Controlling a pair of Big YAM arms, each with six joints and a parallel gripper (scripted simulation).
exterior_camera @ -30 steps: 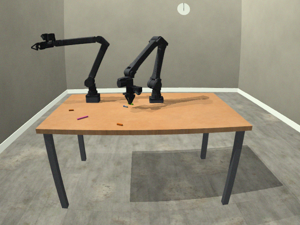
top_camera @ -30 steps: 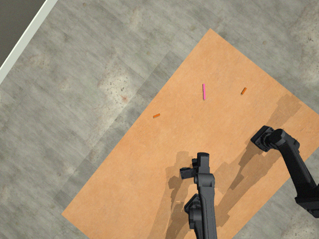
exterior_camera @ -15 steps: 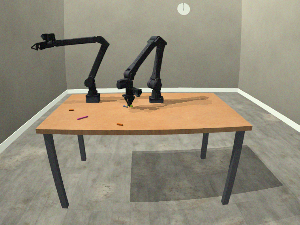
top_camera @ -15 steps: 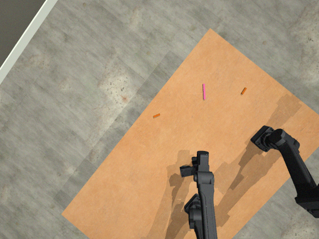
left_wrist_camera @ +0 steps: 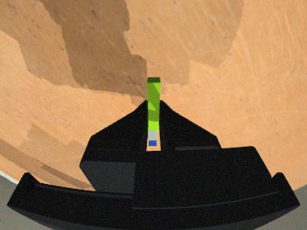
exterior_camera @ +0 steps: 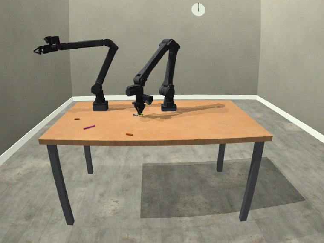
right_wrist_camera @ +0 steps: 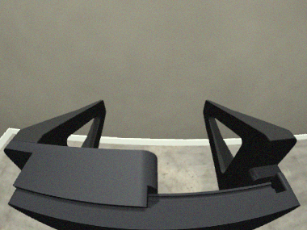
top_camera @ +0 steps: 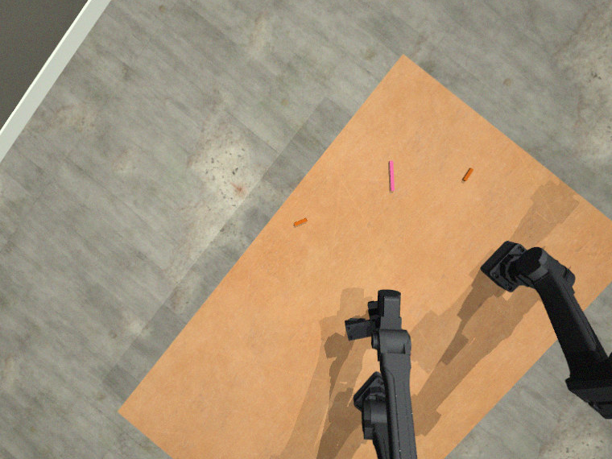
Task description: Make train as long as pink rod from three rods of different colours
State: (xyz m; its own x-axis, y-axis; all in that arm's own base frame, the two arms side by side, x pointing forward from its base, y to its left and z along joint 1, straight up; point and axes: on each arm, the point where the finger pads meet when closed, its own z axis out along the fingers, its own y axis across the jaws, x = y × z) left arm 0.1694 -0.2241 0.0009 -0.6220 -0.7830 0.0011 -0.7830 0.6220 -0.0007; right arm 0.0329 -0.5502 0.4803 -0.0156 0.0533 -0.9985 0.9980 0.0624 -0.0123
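The lime rod lies right at my left hand. Round my left hand: pink rod 32 cm to the right, 24 cm ahead, 2 cm below; then grey rod 3 cm to the right, 2 cm below, 2 cm behind; then blue rod 5 cm to the right, 4 cm behind, 2 cm below.
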